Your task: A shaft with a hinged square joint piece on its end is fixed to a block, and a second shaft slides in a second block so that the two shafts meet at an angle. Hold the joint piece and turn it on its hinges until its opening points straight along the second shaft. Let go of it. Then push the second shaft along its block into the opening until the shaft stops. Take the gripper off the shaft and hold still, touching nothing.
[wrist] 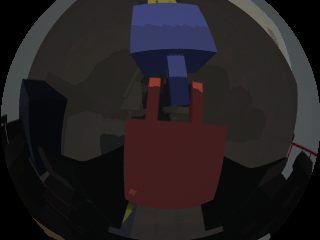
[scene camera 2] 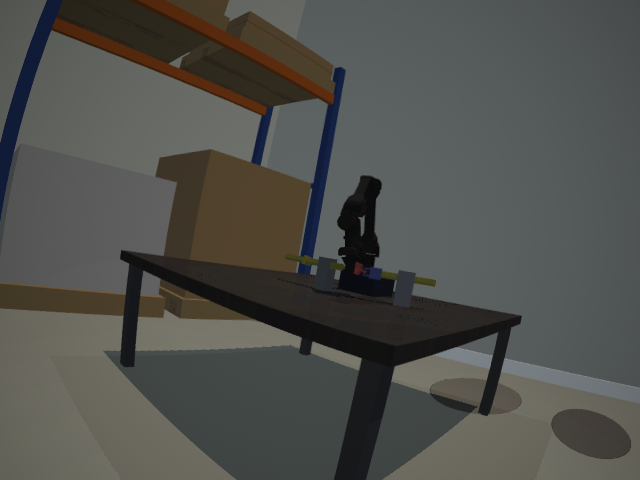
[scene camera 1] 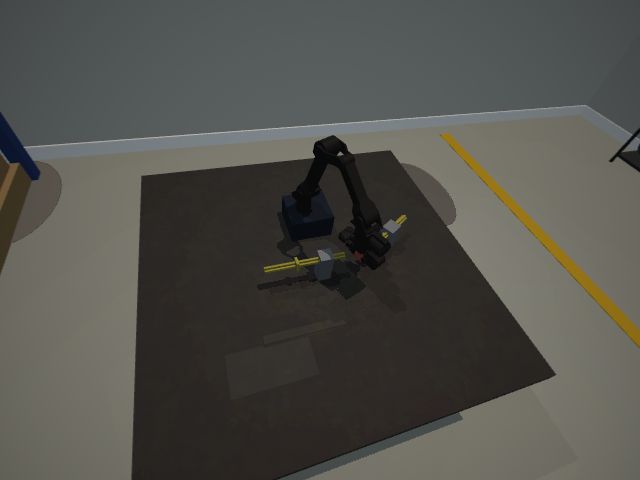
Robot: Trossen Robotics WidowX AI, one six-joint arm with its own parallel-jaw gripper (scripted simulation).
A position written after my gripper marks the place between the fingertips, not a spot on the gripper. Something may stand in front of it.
Observation:
I see my gripper (scene camera 2: pixel 353 277) and a red joint piece (wrist: pixel 168 165).
My gripper also shows in the wrist view (wrist: pixel 167 144) and in scene camera 1 (scene camera 1: pixel 360 259).

